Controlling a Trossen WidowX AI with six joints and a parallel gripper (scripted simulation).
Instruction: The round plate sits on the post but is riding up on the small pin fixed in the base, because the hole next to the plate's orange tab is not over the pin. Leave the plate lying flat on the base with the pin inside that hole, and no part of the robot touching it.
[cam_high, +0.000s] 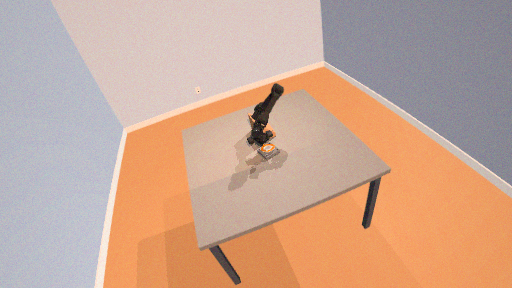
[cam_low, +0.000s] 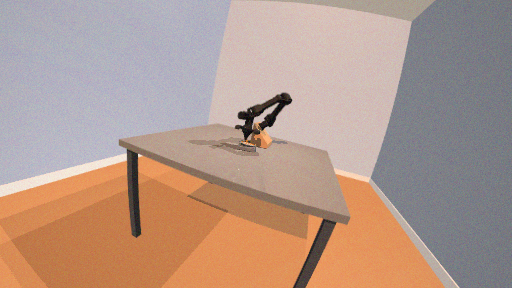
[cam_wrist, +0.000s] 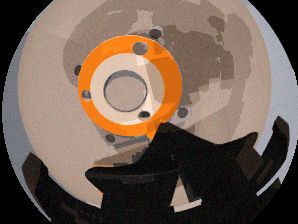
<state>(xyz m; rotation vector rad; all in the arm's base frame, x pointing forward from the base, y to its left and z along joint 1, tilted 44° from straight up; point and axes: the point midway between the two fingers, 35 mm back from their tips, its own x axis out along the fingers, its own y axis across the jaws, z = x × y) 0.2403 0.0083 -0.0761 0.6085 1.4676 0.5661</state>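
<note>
Now: the grey base 4 cm ahead of my gripper tip, 3 cm to the left of it and 2 cm below it.
</note>
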